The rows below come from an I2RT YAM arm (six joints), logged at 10 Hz.
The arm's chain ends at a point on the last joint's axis. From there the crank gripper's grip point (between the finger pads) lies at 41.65 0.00 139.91 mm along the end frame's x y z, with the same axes.
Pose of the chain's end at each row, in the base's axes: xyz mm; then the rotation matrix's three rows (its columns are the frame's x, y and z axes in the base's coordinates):
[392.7 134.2 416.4], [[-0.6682 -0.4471 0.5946], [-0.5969 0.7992 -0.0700], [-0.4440 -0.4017 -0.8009]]
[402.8 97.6 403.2], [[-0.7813 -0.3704 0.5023], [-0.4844 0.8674 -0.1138], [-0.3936 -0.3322 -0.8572]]
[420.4 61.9 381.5], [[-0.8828 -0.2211 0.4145], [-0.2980 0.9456 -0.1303], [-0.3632 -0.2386 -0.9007]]
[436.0 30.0 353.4], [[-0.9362 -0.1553 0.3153], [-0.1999 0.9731 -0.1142], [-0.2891 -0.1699 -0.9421]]
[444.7 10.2 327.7], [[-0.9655 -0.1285 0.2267], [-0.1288 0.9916 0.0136], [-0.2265 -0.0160 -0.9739]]
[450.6 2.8 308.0], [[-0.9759 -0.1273 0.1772], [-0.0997 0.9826 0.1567], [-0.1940 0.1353 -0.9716]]
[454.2 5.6 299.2], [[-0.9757 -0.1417 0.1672], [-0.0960 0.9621 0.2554], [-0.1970 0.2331 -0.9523]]
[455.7 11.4 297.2], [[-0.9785 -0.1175 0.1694], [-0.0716 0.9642 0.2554], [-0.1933 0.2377 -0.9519]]
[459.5 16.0 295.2], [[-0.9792 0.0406 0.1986], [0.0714 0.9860 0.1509], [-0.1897 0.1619 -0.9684]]
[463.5 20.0 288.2], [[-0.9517 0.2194 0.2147], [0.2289 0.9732 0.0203], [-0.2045 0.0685 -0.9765]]
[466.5 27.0 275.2], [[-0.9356 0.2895 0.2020], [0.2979 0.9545 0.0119], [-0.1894 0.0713 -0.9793]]
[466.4 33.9 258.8], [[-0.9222 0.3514 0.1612], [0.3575 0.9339 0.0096], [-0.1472 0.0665 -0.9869]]
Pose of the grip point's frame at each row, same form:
[448.1 99.5 285.9], [[-0.6682 -0.4471 0.5946], [-0.5969 0.7992 -0.0700], [-0.4440 -0.4017 -0.8009]]
[440.5 61.5 266.9], [[-0.7813 -0.3704 0.5023], [-0.4844 0.8674 -0.1138], [-0.3936 -0.3322 -0.8572]]
[441.6 31.3 240.4], [[-0.8828 -0.2211 0.4145], [-0.2980 0.9456 -0.1303], [-0.3632 -0.2386 -0.9007]]
[441.1 5.7 209.5], [[-0.9362 -0.1553 0.3153], [-0.1999 0.9731 -0.1142], [-0.2891 -0.1699 -0.9421]]
[436.2 6.7 182.0], [[-0.9655 -0.1285 0.2267], [-0.1288 0.9916 0.0136], [-0.2265 -0.0160 -0.9739]]
[434.7 20.6 164.0], [[-0.9759 -0.1273 0.1772], [-0.0997 0.9826 0.1567], [-0.1940 0.1353 -0.9716]]
[437.0 37.3 157.8], [[-0.9757 -0.1417 0.1672], [-0.0960 0.9621 0.2554], [-0.1970 0.2331 -0.9523]]
[438.6 44.2 156.0], [[-0.9785 -0.1175 0.1694], [-0.0716 0.9642 0.2554], [-0.1933 0.2377 -0.9519]]
[446.5 40.1 151.8], [[-0.9792 0.0406 0.1986], [0.0714 0.9860 0.1509], [-0.1897 0.1619 -0.9684]]
[453.9 32.4 143.1], [[-0.9517 0.2194 0.2147], [0.2289 0.9732 0.0203], [-0.2045 0.0685 -0.9765]]
[455.8 41.1 130.3], [[-0.9356 0.2895 0.2020], [0.2979 0.9545 0.0119], [-0.1894 0.0713 -0.9793]]
[450.5 50.1 114.6], [[-0.9222 0.3514 0.1612], [0.3575 0.9339 0.0096], [-0.1472 0.0665 -0.9869]]

